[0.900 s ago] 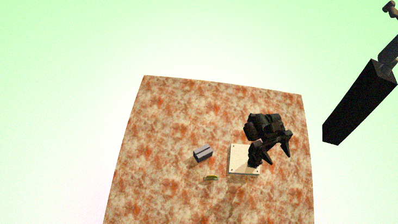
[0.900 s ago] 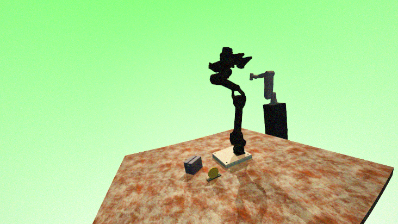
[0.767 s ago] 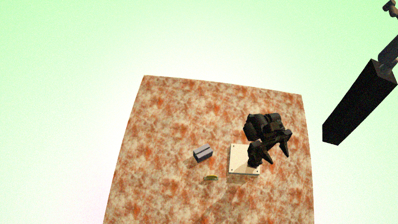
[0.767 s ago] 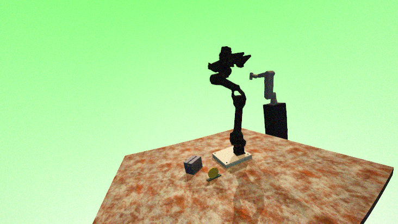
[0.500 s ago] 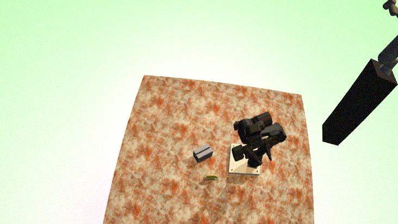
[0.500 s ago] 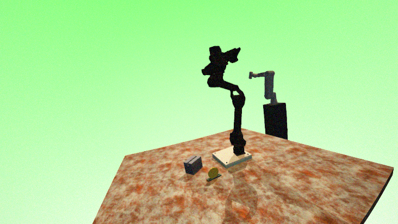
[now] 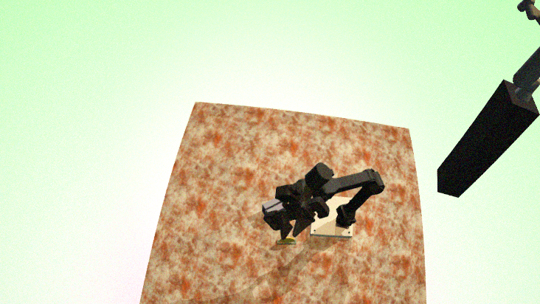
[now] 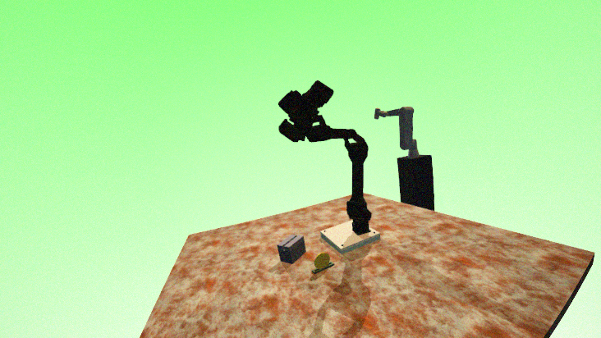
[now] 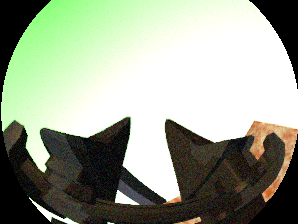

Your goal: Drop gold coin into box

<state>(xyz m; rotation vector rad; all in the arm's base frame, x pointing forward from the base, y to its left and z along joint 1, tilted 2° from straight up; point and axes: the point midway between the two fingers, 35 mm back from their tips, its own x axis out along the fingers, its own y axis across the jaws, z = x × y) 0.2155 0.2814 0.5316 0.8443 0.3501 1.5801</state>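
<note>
Now: the gold coin 180 mm to the right of my gripper tip and 530 mm below it.
</note>
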